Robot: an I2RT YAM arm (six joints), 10 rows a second.
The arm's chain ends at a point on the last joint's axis. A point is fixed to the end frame.
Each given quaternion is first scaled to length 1.
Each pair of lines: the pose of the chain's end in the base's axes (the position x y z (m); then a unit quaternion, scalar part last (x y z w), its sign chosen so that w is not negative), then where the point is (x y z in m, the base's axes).
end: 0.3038, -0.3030, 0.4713, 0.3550, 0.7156, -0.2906, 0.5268
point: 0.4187 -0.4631 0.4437
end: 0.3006, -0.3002, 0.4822, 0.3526, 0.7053, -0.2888, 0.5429
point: 0.4175 -0.4599 0.4613
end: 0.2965, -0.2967, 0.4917, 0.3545, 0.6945, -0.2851, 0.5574
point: 0.4144 -0.4563 0.4765
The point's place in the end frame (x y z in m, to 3 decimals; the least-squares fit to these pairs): -0.028 0.002 0.197
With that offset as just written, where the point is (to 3 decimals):
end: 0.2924, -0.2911, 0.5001, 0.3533, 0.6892, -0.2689, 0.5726
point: 0.415 -0.448 0.488
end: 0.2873, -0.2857, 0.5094, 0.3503, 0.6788, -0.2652, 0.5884
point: 0.411 -0.441 0.504
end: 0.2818, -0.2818, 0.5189, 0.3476, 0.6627, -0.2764, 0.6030
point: 0.404 -0.439 0.523
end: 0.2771, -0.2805, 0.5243, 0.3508, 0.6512, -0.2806, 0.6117
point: 0.397 -0.439 0.534
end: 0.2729, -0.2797, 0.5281, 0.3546, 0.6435, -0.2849, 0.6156
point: 0.391 -0.440 0.540
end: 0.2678, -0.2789, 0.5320, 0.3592, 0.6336, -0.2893, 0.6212
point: 0.383 -0.441 0.548
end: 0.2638, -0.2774, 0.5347, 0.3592, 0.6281, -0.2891, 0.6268
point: 0.378 -0.439 0.553
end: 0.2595, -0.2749, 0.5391, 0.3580, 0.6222, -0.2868, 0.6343
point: 0.374 -0.436 0.561
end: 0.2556, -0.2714, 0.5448, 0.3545, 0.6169, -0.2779, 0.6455
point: 0.373 -0.430 0.570
